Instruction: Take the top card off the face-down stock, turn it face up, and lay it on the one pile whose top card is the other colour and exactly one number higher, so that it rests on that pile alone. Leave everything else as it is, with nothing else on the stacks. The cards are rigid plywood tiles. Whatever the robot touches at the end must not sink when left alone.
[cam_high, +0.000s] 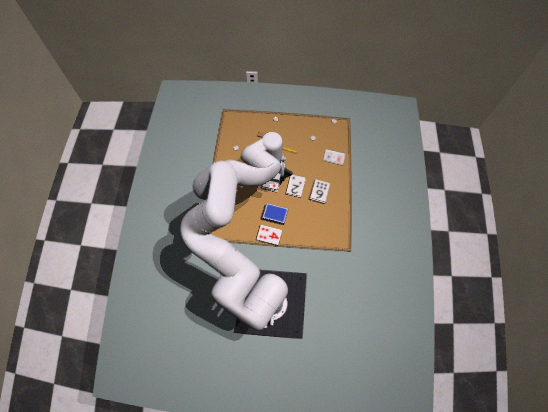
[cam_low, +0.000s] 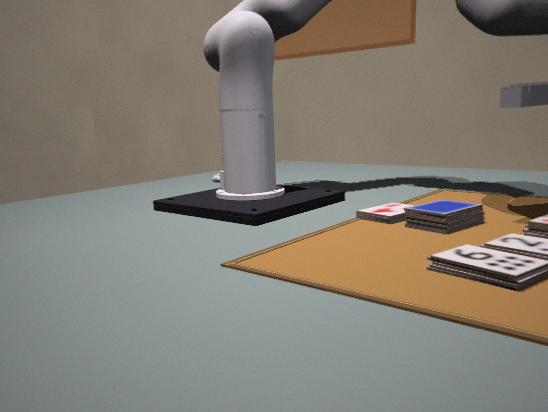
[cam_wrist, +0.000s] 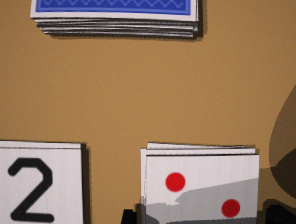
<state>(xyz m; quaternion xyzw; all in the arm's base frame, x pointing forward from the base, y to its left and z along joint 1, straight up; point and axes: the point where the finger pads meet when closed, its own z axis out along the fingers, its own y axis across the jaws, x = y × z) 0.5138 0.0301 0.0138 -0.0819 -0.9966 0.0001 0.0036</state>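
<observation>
Right now my hand is 10 mm above the red 2 card. The rest, counted from my hand: yellow pencil (160 mm ahead, 10 mm to the right, 30 mm below); then brown mat (40 mm ahead, 40 mm to the right, 40 mm below); then black 4 card (20 mm ahead, 100 mm to the left, 20 mm below).
</observation>
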